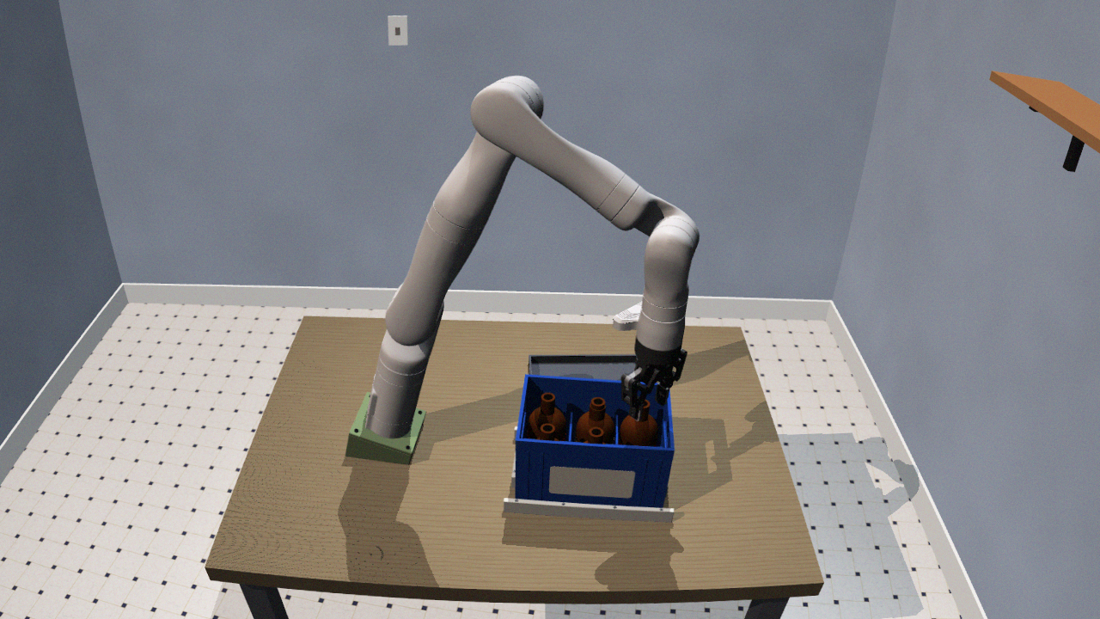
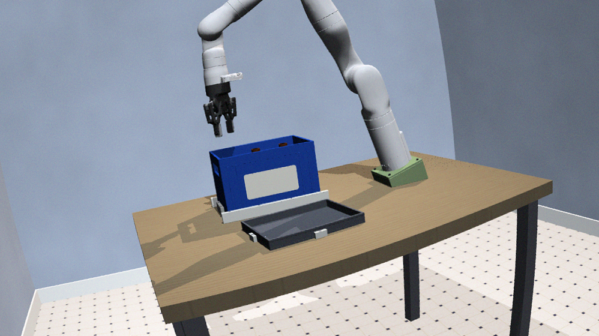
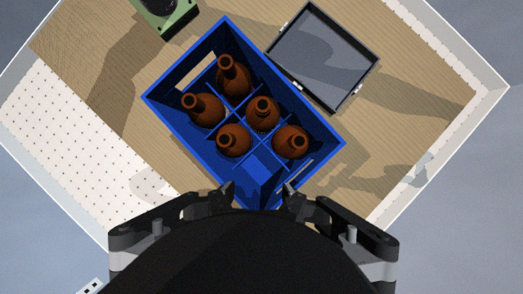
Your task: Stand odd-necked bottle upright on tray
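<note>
The blue crate lies 8 cm behind my hand, 6 cm to the left of it and 15 cm below it. Round my hand: dark grey tray (5 cm behind, 33 cm to the left, 22 cm below).
</note>
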